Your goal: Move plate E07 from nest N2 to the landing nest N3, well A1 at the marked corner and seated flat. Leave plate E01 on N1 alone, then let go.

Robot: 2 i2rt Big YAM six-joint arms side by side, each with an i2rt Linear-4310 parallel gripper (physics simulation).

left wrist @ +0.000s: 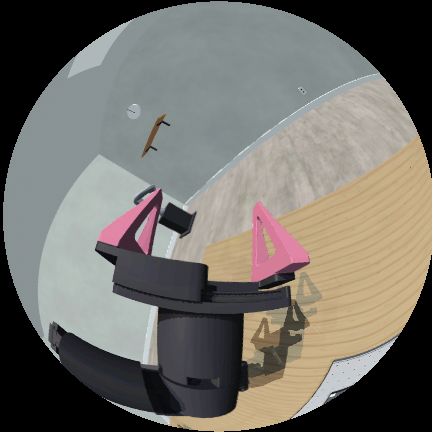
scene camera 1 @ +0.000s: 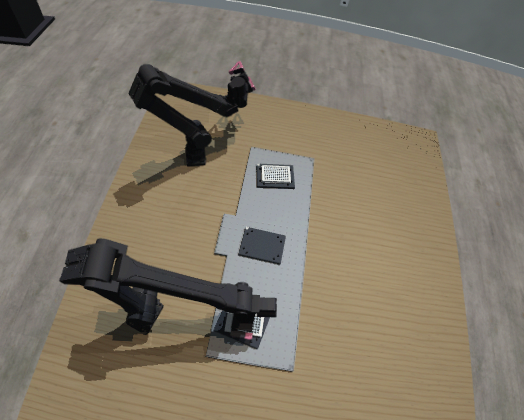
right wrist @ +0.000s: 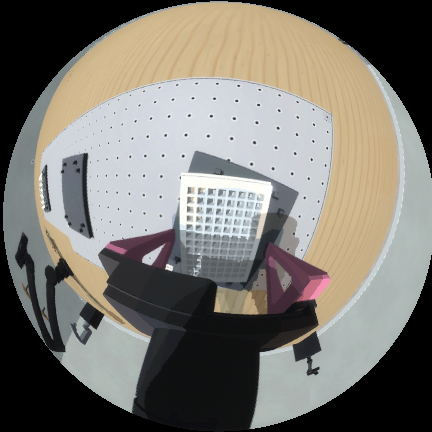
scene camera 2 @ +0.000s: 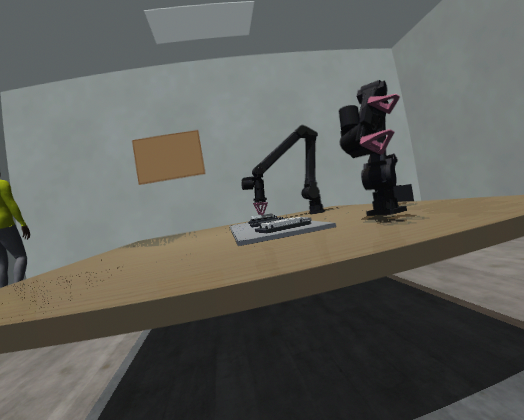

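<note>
A white well plate lies on a dark nest low in scene camera 1, turned relative to that nest. My right gripper is open above this plate, its fingers on either side and apart from it. An empty dark nest lies mid-board. A second white plate sits on the upper nest in scene camera 1. Plate and nest labels cannot be read. My left gripper is open and empty, raised away from the board.
The grey perforated board carries the nests and lies on the wooden table. The right arm reaches over the board's lower part and partly hides the lower plate. The left arm stands beside the board's upper end.
</note>
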